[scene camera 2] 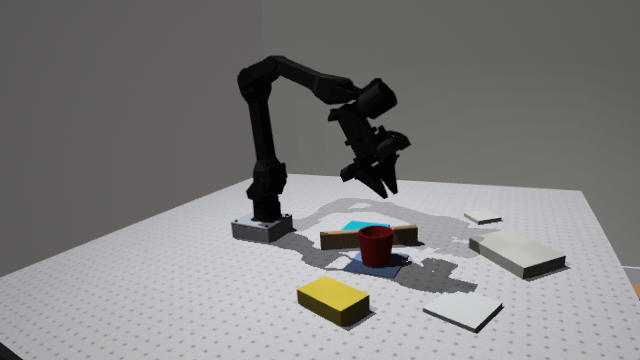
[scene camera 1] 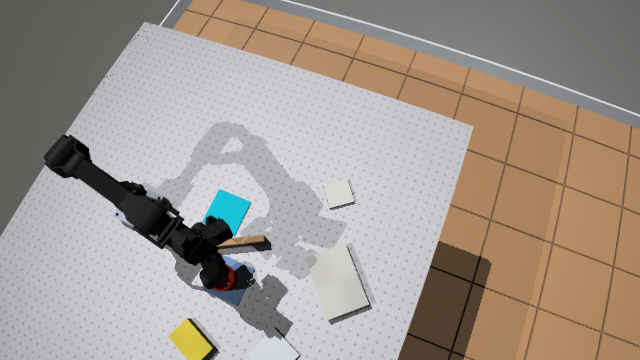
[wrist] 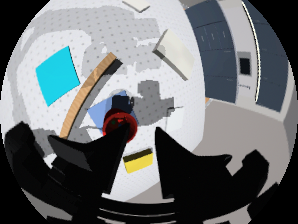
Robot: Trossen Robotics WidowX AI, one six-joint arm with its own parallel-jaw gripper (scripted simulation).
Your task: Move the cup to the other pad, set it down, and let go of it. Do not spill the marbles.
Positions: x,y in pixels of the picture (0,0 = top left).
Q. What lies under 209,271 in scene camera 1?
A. The gripper.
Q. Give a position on a cyan pad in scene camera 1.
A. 232,209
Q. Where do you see a yellow block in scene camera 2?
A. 333,300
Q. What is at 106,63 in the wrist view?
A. A wooden bar.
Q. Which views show the thick white slab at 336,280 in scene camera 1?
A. Scene camera 2, scene camera 1 and the wrist view: all of them.
